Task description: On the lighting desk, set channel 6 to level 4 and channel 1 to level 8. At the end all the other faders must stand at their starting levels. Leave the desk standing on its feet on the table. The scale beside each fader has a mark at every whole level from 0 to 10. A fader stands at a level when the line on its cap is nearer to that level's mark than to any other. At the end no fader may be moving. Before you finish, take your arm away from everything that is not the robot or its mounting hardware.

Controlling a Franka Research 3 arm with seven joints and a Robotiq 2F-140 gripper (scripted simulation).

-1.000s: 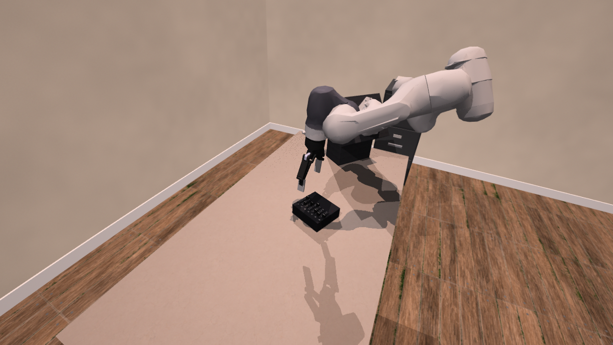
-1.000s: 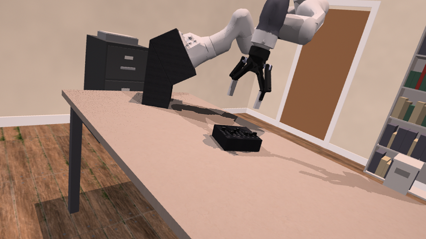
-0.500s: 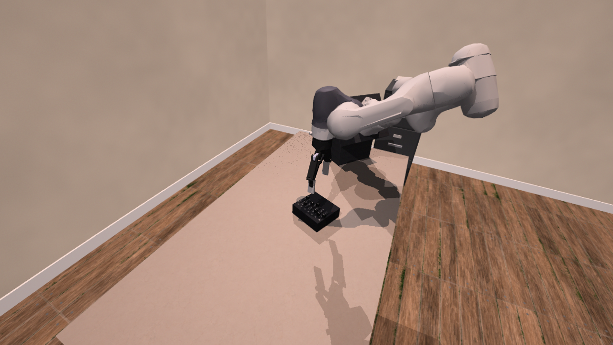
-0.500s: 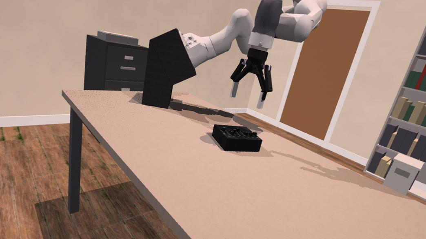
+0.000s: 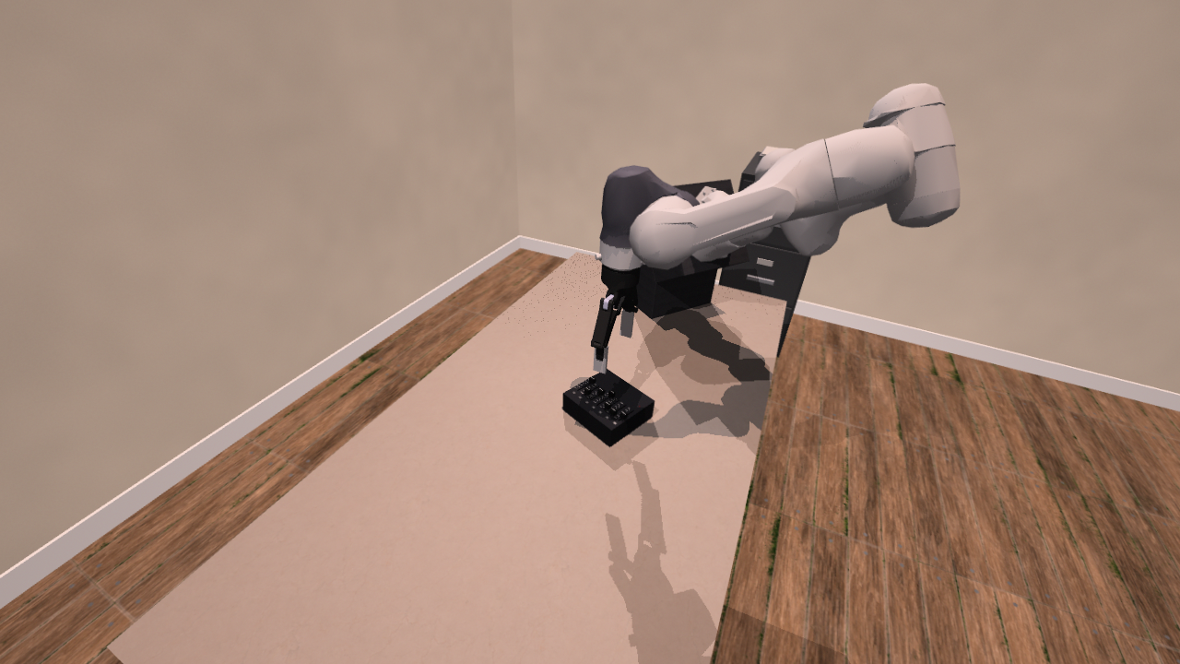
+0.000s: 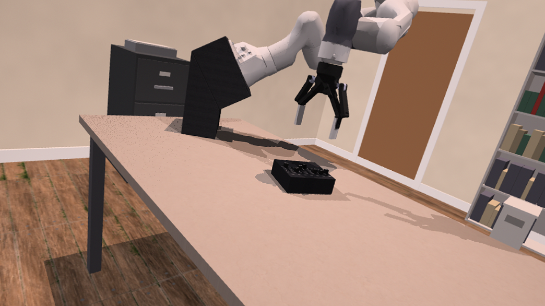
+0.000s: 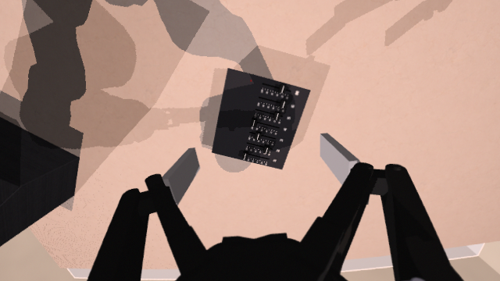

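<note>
Now: hand 13 cm above the channel 1 fader cap, 6 cm to the left of it and 2 cm past it. Round my hand: channel 6 fader cap 13 cm below, 4 cm ahead, 3 cm to the left.
</note>
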